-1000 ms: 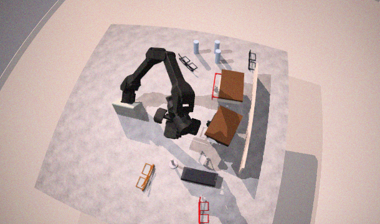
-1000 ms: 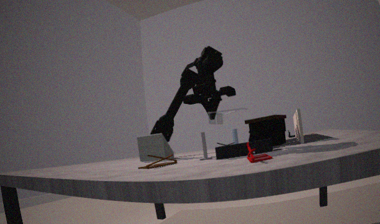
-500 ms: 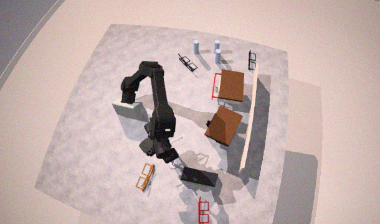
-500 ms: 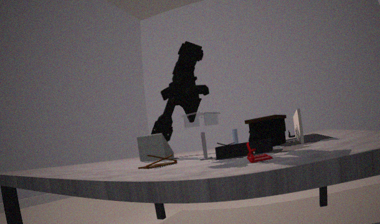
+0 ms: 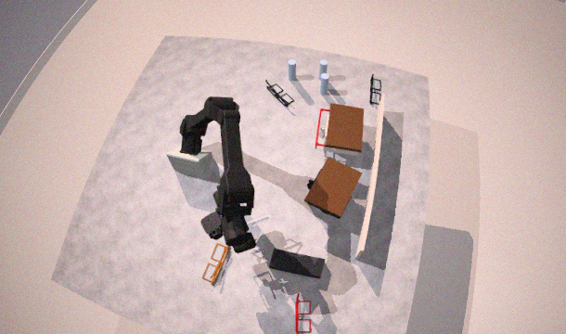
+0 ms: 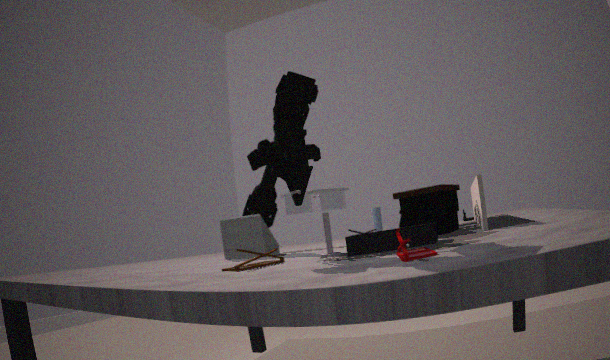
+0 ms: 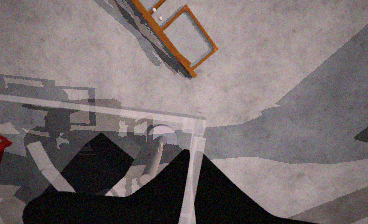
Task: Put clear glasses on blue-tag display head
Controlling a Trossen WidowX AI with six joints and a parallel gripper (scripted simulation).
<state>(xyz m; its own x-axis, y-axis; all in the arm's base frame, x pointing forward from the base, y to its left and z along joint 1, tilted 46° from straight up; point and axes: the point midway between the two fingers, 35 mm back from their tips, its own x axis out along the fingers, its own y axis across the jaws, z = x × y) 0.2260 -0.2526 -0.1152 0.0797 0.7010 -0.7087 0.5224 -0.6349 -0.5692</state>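
My gripper tip is 8 cm above the post, 5 cm short of it and 1 cm to the left of it. Also, from my gripper tip: pale panel 39 cm ahead, 29 cm to the left, 5 cm below; then black box 18 cm ahead, 9 cm below, 5 cm to the right.
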